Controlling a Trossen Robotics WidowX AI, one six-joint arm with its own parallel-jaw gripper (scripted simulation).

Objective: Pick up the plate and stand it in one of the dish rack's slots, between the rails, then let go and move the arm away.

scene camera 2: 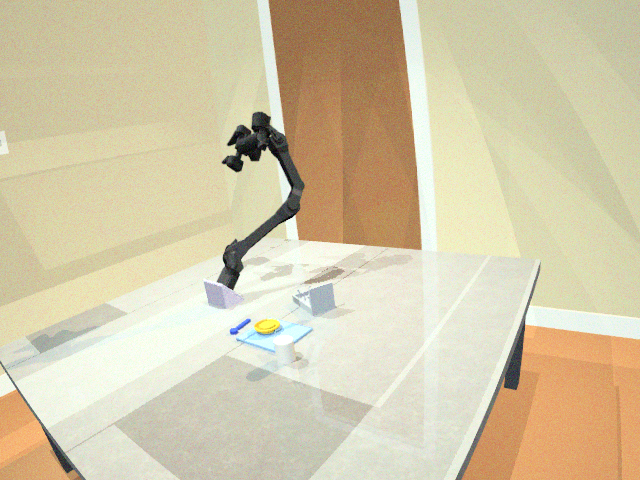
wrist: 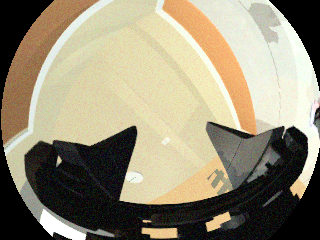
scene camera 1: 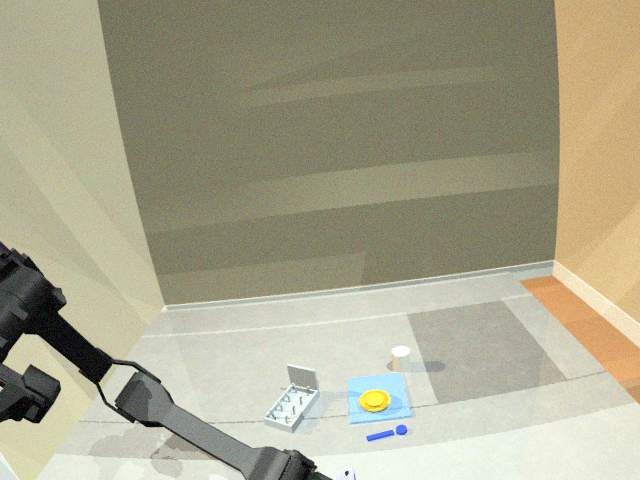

Labels:
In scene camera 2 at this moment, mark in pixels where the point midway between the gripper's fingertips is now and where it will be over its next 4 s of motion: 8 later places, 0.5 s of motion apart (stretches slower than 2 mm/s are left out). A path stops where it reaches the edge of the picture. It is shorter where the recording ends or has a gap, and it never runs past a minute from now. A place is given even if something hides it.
My gripper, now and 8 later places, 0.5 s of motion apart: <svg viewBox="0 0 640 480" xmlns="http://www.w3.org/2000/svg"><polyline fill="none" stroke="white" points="224,154 204,148 190,146 181,144 172,147 169,151 171,166 180,184 196,207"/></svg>

